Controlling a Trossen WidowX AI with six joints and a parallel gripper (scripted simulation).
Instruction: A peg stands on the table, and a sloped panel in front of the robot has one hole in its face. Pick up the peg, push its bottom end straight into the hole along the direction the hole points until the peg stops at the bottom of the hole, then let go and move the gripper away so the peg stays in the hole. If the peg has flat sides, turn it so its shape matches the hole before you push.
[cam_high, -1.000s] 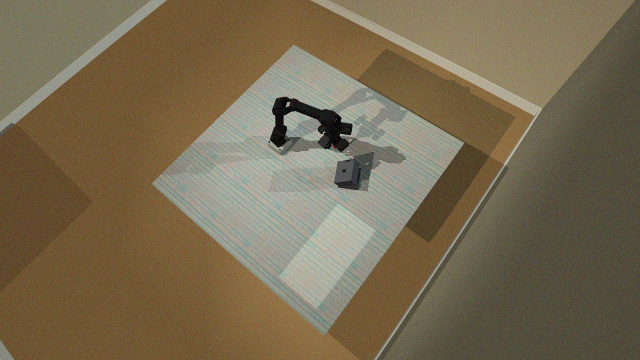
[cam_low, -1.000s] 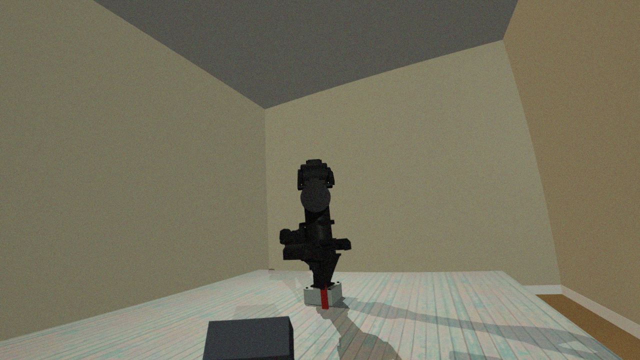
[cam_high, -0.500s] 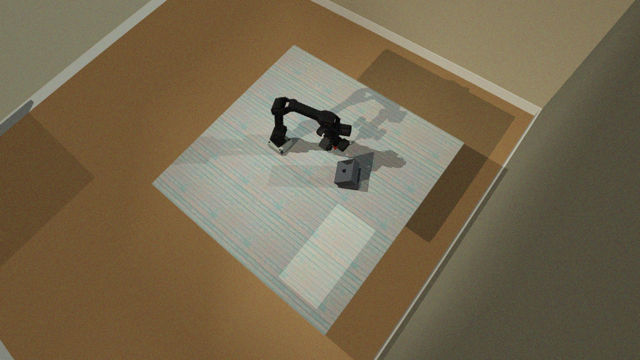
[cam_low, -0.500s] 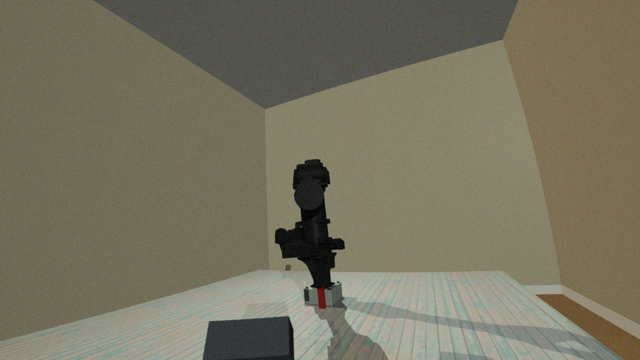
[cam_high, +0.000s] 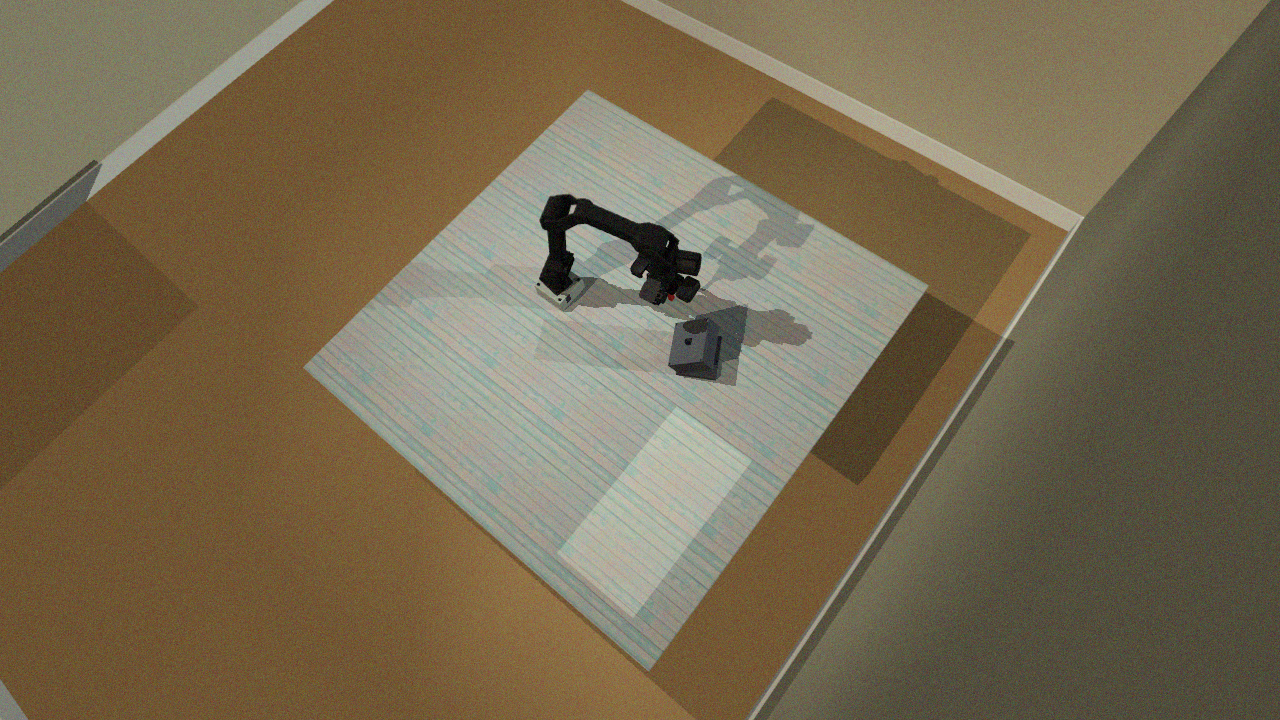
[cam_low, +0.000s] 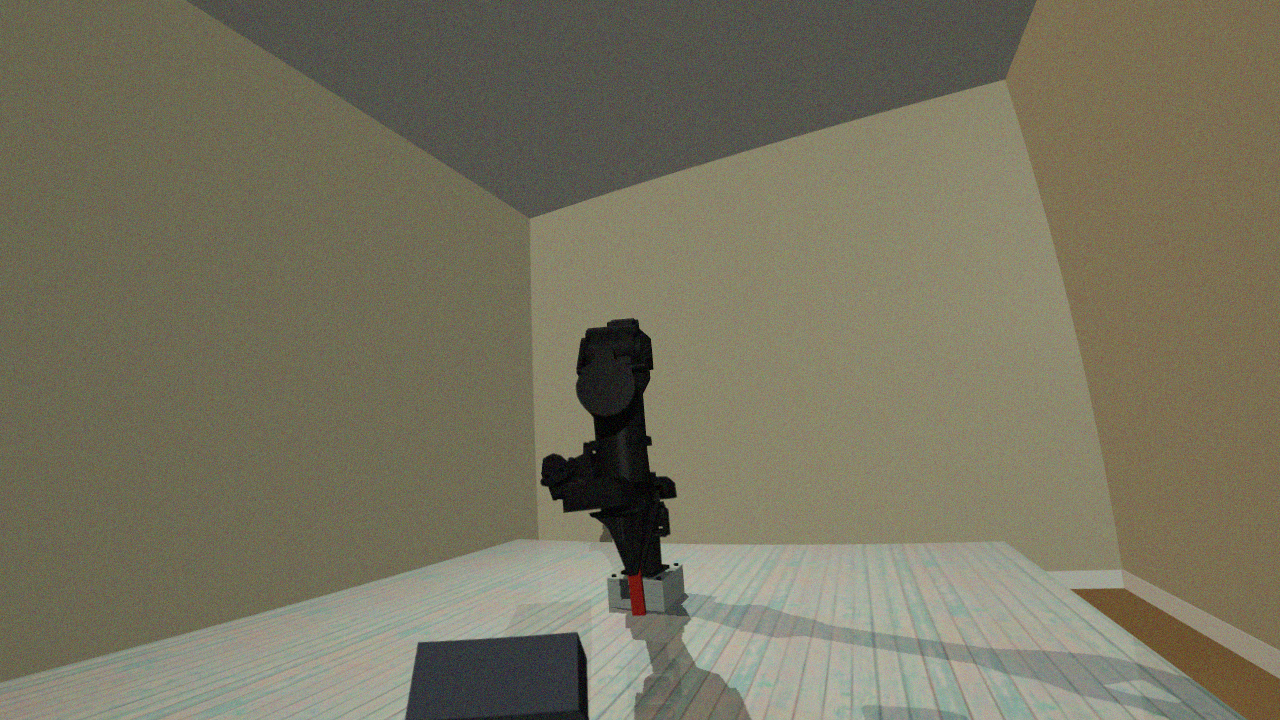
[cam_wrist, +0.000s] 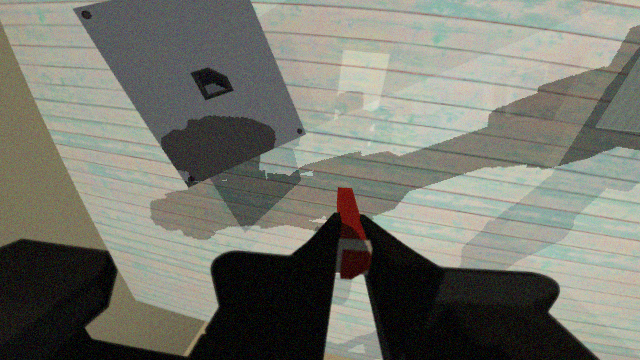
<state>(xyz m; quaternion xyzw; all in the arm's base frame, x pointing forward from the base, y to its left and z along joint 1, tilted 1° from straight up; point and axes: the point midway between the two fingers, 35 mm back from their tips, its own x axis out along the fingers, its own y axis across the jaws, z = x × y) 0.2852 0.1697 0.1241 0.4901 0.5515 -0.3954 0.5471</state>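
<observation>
Now: the sloped panel 140 mm ahead of my gripper tip, 50 mm to the right of it and 70 mm below it. Round my gripper tip: red square peg: 20 mm above.
</observation>
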